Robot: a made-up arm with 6 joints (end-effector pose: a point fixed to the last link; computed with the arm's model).
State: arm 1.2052 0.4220 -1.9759 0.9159 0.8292 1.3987
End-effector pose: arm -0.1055 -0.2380 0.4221 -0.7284 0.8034 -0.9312
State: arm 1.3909 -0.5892 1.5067 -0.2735 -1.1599 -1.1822
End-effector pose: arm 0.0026 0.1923 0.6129 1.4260 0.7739 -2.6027
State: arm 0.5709 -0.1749 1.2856 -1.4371 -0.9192 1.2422
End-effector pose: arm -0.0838 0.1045 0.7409 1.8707 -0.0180 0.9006
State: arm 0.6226 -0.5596 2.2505 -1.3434 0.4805 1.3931
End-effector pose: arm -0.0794 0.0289 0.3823 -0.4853 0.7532 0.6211
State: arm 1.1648 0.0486 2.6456 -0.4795 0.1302 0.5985
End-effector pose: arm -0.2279 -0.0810 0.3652 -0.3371 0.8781 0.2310
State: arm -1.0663 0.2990 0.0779 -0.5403 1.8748 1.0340
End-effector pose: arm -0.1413 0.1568 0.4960 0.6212 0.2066 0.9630
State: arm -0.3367 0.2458 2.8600 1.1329 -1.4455 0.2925
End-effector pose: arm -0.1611 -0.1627 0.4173 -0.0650 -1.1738 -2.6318
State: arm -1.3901 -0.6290 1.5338 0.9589 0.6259 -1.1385
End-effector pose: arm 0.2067 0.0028 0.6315 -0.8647 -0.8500 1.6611
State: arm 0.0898 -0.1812 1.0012 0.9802 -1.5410 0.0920
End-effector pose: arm -0.0159 0.1054 0.4189 -0.8473 -0.8013 2.6893
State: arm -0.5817 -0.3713 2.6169 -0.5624 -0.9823 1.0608
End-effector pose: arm 0.0824 -0.0705 0.4373 0.8008 -0.2984 -1.3686
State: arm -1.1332 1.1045 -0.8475 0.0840 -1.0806 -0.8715
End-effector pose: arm 0.0778 -0.1755 0.5915 -0.0085 -1.9913 -0.0102
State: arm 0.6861 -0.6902 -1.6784 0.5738 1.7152 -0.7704
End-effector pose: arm -0.2700 0.0144 0.3221 1.3876 0.4908 2.4354
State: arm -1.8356 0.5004 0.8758 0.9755 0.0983 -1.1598
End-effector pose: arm 0.0891 0.0321 0.7832 -0.8453 -1.7248 1.4379
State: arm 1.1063 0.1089 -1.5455 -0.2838 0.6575 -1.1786
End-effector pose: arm 0.0305 -0.2884 0.6060 -0.3309 -2.3020 -0.1751
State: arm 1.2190 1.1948 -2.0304 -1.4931 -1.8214 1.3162
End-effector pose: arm -0.2170 -0.1386 0.4025 -0.3531 0.6635 2.8066
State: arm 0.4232 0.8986 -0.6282 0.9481 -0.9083 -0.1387
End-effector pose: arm 0.0059 0.0074 0.7667 1.1151 -2.3582 0.5110
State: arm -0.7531 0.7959 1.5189 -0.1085 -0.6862 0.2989
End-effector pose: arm 0.0323 0.1677 0.6091 1.8886 1.2687 -1.6777
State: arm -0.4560 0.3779 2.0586 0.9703 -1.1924 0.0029
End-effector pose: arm -0.0970 0.0362 0.3467 -0.2764 -0.0199 3.0724
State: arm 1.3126 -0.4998 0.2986 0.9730 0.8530 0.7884
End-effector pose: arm -0.1302 -0.2459 0.6926 0.2887 -2.3223 -1.4760
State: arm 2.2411 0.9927 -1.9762 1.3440 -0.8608 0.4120
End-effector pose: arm 0.0319 0.1687 0.5312 1.2219 -0.4263 0.5320
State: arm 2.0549 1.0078 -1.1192 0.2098 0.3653 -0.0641
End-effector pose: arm 0.1357 0.1449 0.5798 0.8298 -1.4952 0.6481
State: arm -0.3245 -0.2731 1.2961 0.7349 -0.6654 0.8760
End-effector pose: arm 0.0411 0.1441 0.5428 2.1621 1.2337 -1.5370
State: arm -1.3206 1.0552 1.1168 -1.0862 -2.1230 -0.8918
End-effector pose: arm -0.0624 -0.2772 0.5369 -0.7008 -0.1124 0.3993
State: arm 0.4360 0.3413 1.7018 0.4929 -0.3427 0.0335
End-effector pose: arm -0.2495 0.1642 0.5289 0.2614 1.4999 -1.6230
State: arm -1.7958 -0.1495 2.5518 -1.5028 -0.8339 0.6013
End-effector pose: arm 0.1212 -0.1640 0.4778 0.6889 -0.9061 -1.6703
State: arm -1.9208 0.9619 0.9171 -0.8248 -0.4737 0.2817
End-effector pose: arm 0.0222 -0.0927 0.7758 -2.8354 0.5508 0.6832
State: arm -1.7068 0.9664 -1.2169 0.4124 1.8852 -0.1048
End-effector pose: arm -0.1714 0.2461 0.5155 1.3048 -0.9386 1.5350
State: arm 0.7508 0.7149 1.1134 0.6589 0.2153 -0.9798
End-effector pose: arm -0.2850 -0.0229 0.7751 -1.1523 1.3658 -1.1016
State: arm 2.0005 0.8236 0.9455 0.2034 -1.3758 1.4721
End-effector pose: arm -0.2284 -0.0951 0.5623 -0.5195 2.4057 0.0818
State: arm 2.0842 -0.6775 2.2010 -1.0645 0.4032 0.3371
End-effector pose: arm -0.2120 -0.0374 0.3531 0.0377 0.5215 1.1096
